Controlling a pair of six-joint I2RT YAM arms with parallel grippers.
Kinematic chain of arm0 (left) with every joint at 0, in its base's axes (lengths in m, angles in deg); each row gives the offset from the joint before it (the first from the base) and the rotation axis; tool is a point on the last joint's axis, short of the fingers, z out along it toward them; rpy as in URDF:
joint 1: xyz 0 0 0.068 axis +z
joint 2: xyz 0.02 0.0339 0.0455 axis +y
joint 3: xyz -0.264 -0.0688 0 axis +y
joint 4: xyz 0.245 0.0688 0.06 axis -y
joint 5: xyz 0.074 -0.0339 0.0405 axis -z
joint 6: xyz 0.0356 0 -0.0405 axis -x
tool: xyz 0 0 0 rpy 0 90 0
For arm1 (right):
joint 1: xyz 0 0 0.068 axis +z
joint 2: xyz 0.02 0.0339 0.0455 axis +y
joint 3: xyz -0.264 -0.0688 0 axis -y
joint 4: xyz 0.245 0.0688 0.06 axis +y
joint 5: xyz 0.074 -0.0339 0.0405 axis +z
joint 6: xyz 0.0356 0 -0.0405 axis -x
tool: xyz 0 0 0 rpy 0 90 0
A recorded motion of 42 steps. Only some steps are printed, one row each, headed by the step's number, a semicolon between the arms.
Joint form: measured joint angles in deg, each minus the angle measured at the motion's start. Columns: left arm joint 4, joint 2, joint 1, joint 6, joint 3, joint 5; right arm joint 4, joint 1, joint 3, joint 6, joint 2, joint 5.
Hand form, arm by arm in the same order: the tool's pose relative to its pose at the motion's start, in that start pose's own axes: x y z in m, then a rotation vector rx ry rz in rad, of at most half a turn. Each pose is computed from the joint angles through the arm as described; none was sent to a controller.
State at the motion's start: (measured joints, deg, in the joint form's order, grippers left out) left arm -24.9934 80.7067 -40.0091 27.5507 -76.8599 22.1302; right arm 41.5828 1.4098 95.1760 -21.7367 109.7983 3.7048
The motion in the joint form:
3: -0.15 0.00 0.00 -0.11 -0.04 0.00; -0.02 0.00 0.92 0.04 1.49 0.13
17: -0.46 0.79 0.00 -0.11 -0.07 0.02; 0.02 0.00 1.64 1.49 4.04 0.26
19: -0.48 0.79 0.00 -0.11 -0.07 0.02; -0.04 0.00 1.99 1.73 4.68 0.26
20: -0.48 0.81 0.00 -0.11 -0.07 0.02; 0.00 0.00 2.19 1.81 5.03 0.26
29: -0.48 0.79 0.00 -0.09 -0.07 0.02; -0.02 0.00 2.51 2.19 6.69 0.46
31: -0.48 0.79 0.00 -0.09 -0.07 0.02; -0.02 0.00 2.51 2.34 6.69 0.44
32: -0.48 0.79 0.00 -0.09 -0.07 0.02; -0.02 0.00 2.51 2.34 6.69 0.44
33: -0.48 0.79 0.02 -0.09 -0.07 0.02; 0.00 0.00 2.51 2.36 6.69 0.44
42: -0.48 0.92 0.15 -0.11 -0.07 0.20; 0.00 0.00 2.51 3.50 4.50 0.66
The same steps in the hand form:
3: 0.0001 0.0000 -0.0001 -0.0008 0.0016 0.0012; -0.0016 0.0002 0.0076 0.0014 0.0097 -0.0001
17: 0.0013 0.0027 0.0045 -0.0085 0.0171 -0.0058; -0.0002 -0.0014 0.0238 0.0109 0.0410 -0.0232
19: 0.0014 0.0028 0.0045 -0.0086 0.0174 -0.0060; -0.0006 -0.0015 0.0273 0.0122 0.0447 -0.0271
20: 0.0014 0.0028 0.0046 -0.0088 0.0177 -0.0061; -0.0008 -0.0016 0.0291 0.0133 0.0478 -0.0283
29: 0.0014 0.0028 0.0045 -0.0086 0.0174 -0.0063; 0.0011 -0.0029 0.0402 0.0180 0.0706 -0.0332
31: 0.0014 0.0028 0.0045 -0.0086 0.0174 -0.0063; 0.0011 -0.0030 0.0402 0.0183 0.0705 -0.0359
32: 0.0014 0.0028 0.0045 -0.0086 0.0174 -0.0063; 0.0011 -0.0030 0.0402 0.0183 0.0705 -0.0359
33: 0.0013 0.0028 0.0044 -0.0089 0.0172 -0.0065; 0.0012 -0.0030 0.0402 0.0184 0.0708 -0.0362
42: 0.0012 0.0038 0.0049 -0.0086 0.0192 -0.0081; -0.0030 -0.0001 0.0242 0.0010 0.0365 -0.0586

